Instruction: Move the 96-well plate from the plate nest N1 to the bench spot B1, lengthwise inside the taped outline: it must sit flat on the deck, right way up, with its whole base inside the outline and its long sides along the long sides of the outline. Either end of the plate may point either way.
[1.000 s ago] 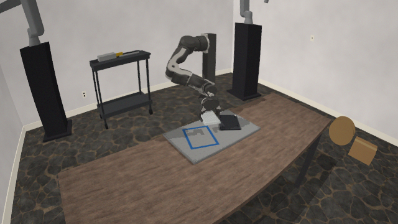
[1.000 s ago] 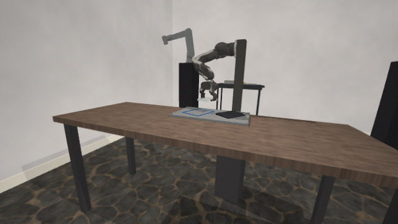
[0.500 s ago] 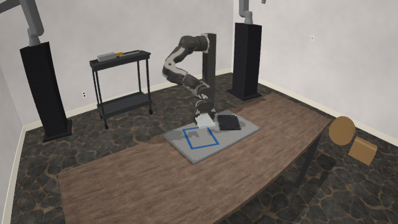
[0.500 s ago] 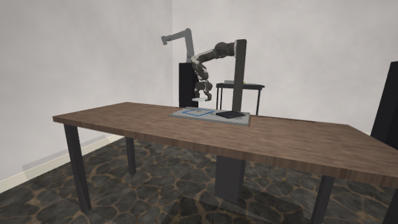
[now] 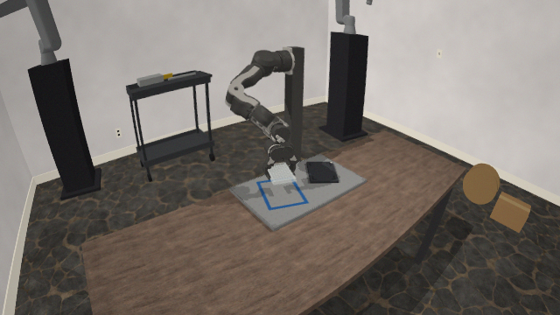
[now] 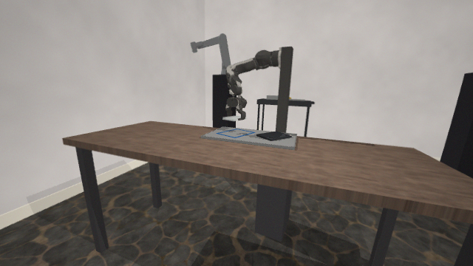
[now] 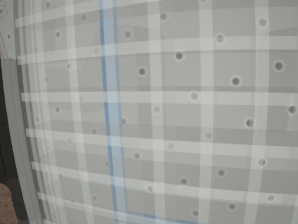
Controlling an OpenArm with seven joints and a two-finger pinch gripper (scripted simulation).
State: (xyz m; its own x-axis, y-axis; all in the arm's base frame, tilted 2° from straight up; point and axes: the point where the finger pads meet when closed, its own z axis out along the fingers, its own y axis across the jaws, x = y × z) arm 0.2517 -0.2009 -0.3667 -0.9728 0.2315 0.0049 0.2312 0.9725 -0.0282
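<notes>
Right now the white 96-well plate is right at my hand. The rest, counted from my hand: black plate nest: 230 mm to the left, 80 mm below, 40 mm behind.
</notes>
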